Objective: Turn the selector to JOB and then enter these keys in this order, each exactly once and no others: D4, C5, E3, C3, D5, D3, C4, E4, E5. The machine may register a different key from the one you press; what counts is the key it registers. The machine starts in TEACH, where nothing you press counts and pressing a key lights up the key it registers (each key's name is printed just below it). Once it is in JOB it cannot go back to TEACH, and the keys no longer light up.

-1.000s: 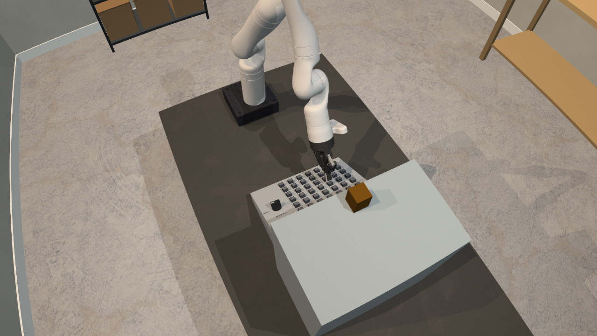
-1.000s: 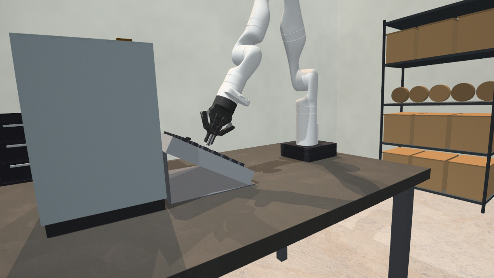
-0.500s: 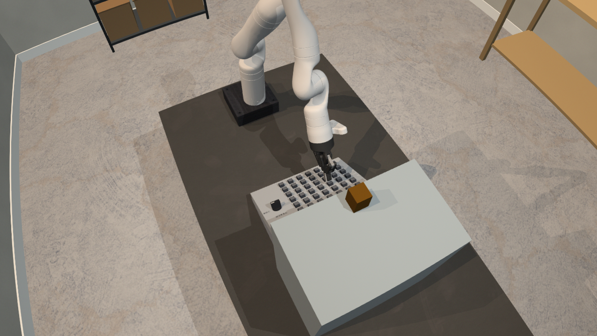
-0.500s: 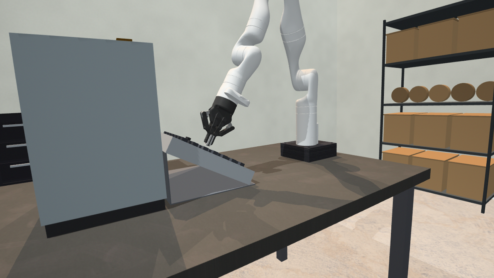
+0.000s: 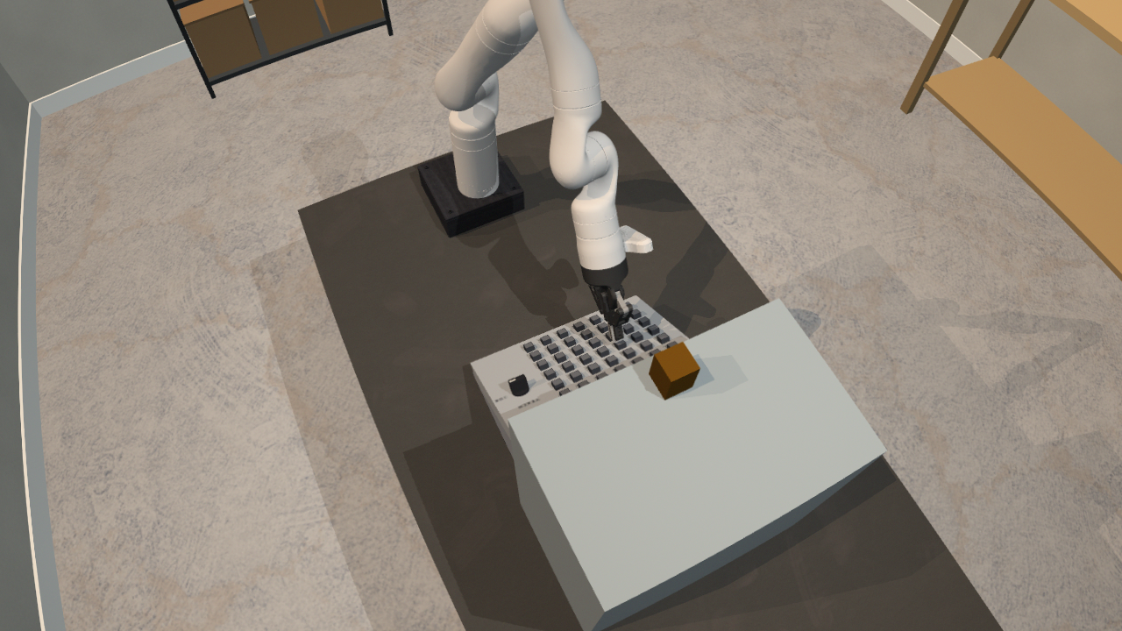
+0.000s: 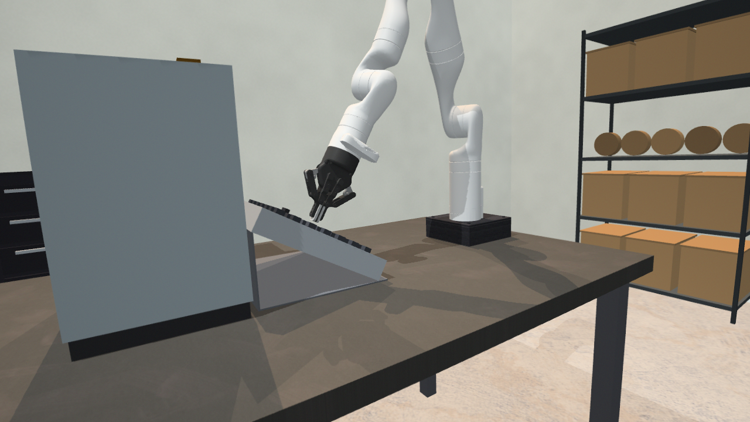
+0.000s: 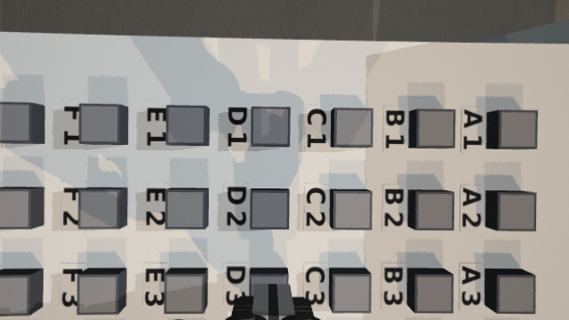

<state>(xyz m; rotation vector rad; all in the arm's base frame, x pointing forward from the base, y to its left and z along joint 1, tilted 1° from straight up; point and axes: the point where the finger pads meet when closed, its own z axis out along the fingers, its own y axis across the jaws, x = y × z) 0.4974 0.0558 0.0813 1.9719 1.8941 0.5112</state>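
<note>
My hand is 4 cm to the right of the key E2, 4 cm above it and 2 cm past it. The rest, counted from my hand: key E1: 7 cm to the left, 4 cm below, 1 cm behind; key D1: 7 cm to the left, 3 cm below, 2 cm ahead; sloped keypad panel: 8 cm to the right, 6 cm below, 4 cm ahead.
</note>
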